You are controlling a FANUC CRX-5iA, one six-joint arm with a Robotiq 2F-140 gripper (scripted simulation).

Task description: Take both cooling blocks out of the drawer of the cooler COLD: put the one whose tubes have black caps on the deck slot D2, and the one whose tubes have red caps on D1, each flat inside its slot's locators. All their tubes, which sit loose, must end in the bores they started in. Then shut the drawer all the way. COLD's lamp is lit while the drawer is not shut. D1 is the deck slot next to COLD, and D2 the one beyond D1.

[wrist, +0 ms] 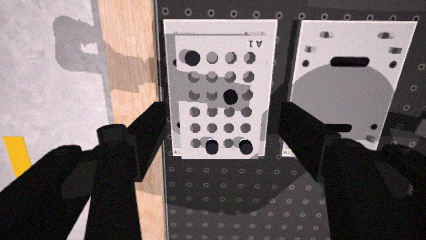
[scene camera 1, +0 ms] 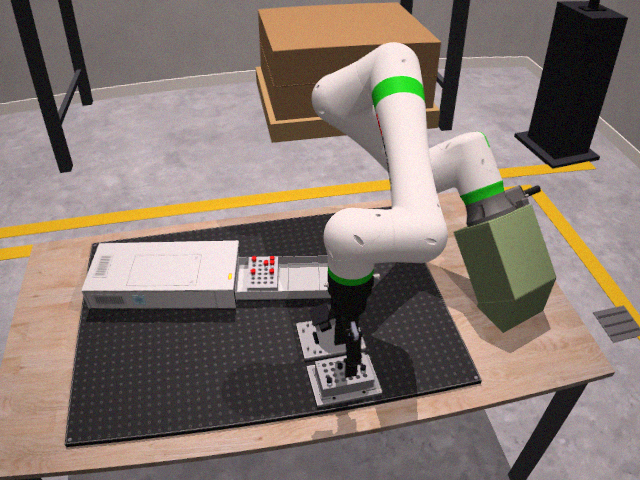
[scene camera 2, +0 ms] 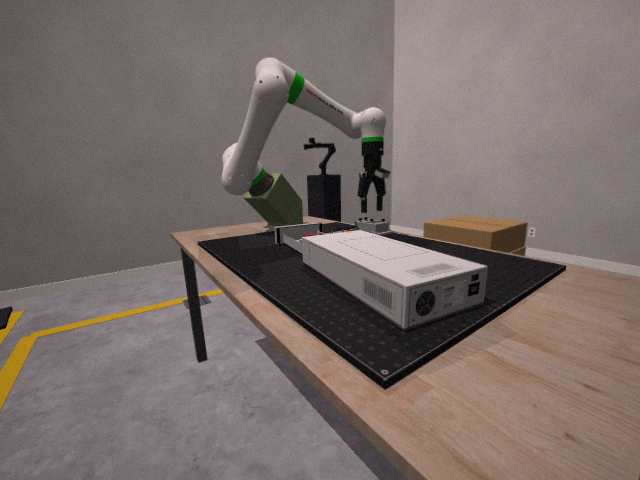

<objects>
gripper: wrist; scene camera 1; scene camera 2 371, 211
same spot on gripper: point(wrist: 54, 191) = point(scene camera 1: 349, 356)
</objects>
